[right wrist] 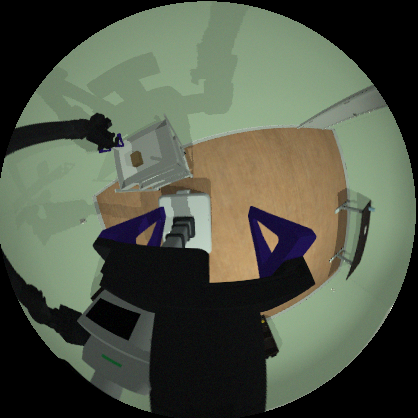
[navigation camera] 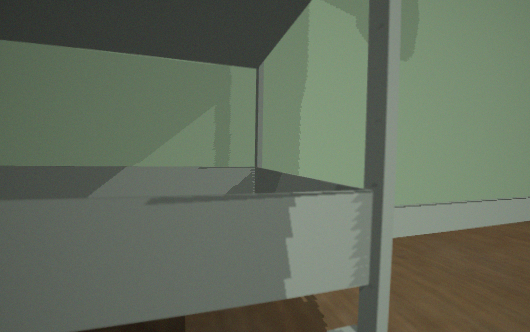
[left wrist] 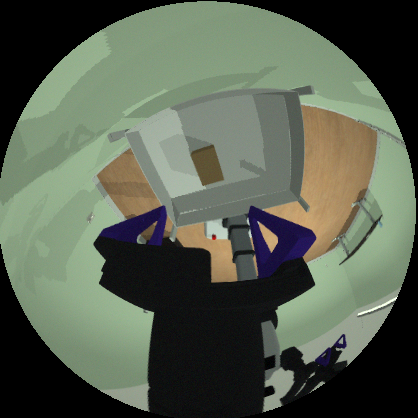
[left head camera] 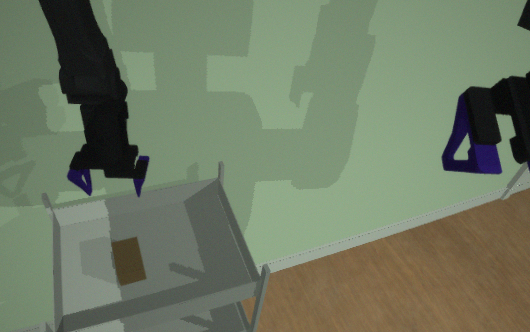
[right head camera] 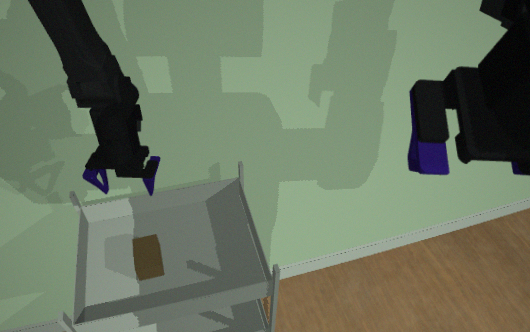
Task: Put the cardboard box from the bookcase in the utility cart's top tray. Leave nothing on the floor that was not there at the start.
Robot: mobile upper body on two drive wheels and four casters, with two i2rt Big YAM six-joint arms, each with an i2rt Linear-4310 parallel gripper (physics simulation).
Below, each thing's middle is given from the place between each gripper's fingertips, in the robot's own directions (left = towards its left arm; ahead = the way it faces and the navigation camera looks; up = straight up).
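Scene:
Where is my right gripper? My right gripper is 260 mm short of the brown cardboard box (left head camera: 129, 266), 450 mm to the right of it and 580 mm above it.
The brown cardboard box is 20 mm behind my left hand and 210 mm below it.

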